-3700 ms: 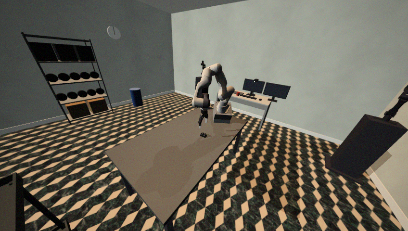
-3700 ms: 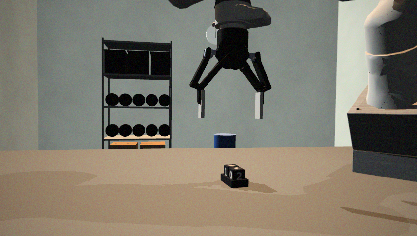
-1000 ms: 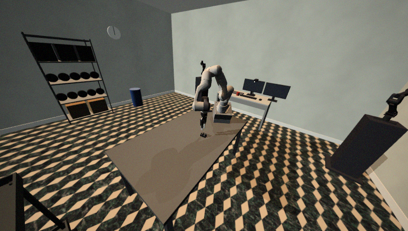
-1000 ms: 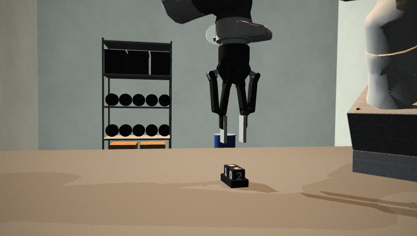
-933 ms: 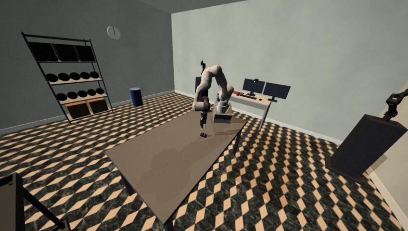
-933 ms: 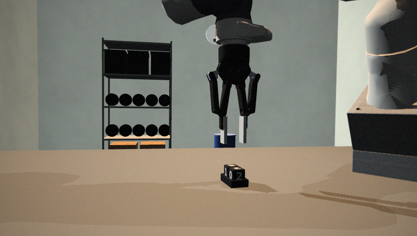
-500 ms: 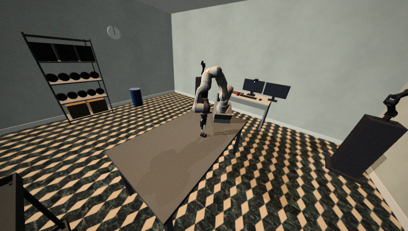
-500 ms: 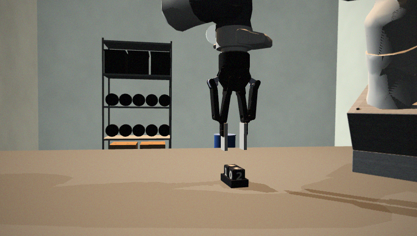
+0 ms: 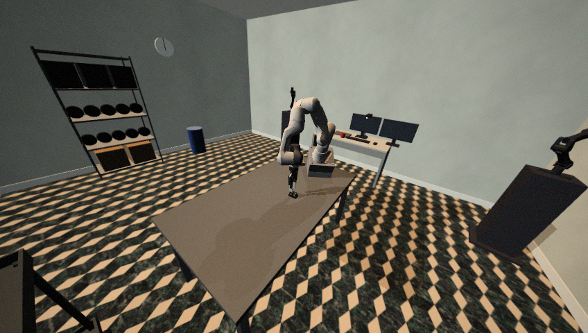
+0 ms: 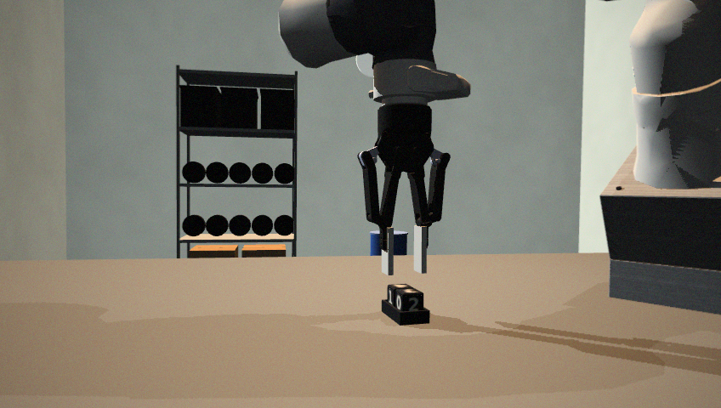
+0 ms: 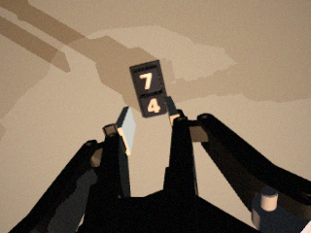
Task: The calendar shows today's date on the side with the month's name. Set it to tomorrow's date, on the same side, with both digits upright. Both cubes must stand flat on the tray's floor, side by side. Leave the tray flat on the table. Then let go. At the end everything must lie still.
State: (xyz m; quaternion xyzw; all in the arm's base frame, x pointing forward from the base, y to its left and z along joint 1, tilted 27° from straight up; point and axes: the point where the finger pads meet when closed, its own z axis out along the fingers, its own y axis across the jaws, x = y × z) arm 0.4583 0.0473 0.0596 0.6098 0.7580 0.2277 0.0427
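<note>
The black tray is 80 mm below my hand and 20 mm to the left of it.
</note>
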